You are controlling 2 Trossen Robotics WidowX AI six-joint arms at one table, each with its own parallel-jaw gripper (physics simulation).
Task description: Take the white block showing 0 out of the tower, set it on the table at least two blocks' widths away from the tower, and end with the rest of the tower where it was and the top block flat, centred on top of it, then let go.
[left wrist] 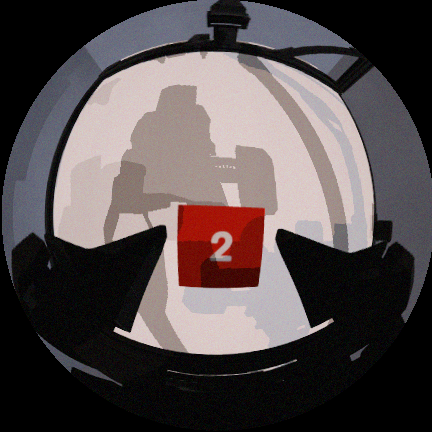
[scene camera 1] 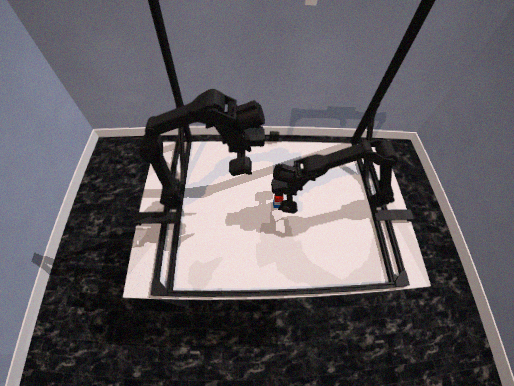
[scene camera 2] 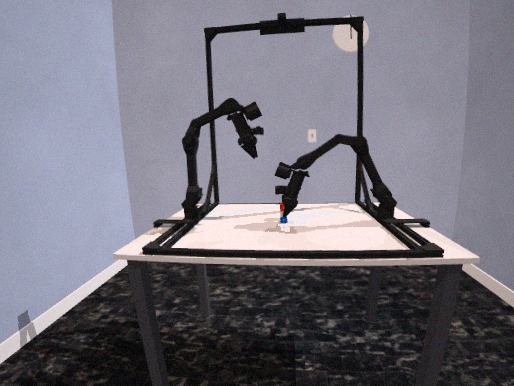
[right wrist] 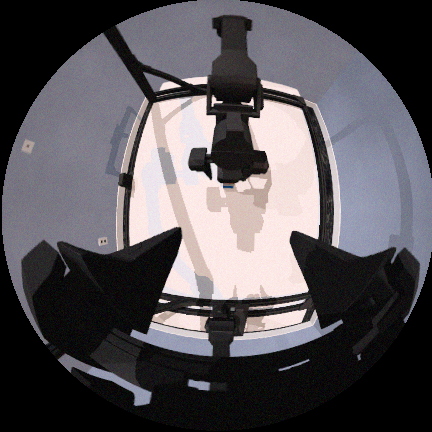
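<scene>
The tower stands near the table's middle: a red block showing 2 on top, the white block as a thin strip below it, and a blue block at the bottom. The white block's 0 does not show. My left gripper is open, pointing down at the tower; in the left wrist view the red block appears between its fingers, with a gap on each side. My right gripper is open and empty, high above the table.
The white table carries a black frame around its working area. The right arm arches at the picture's left, raised above the table. The left arm reaches in from the picture's right and partly hides the tower.
</scene>
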